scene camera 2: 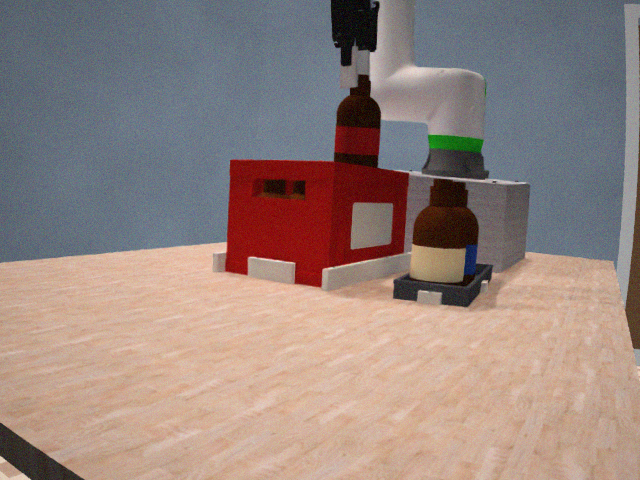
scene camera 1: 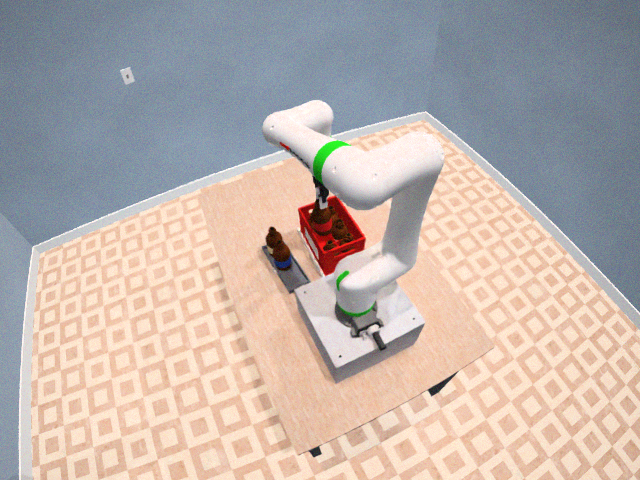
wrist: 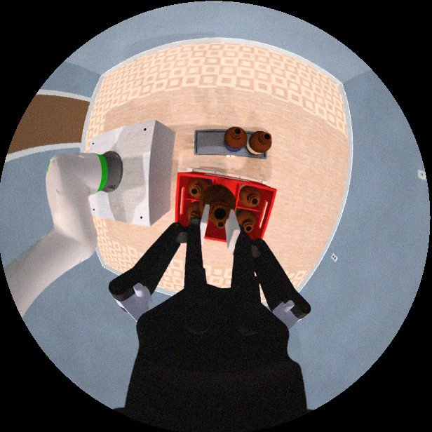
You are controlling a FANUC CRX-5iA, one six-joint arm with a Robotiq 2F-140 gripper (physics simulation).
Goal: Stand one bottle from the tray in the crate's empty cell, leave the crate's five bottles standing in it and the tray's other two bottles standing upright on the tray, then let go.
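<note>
My gripper is shut on the neck of a brown red-labelled bottle. The bottle is upright over the middle of the red crate, on its tray side; its base is hidden behind the crate's rim in scene camera 2. Several brown bottles stand in the crate around it, one at the upper right in the wrist view. A blue-labelled bottle and a cream-labelled bottle stand upright on the tray.
Pale low strips sit around the crate's foot. The robot's grey base block stands close to one end of the crate and tray. The tray lies beside the crate's long side, with a narrow gap between them.
</note>
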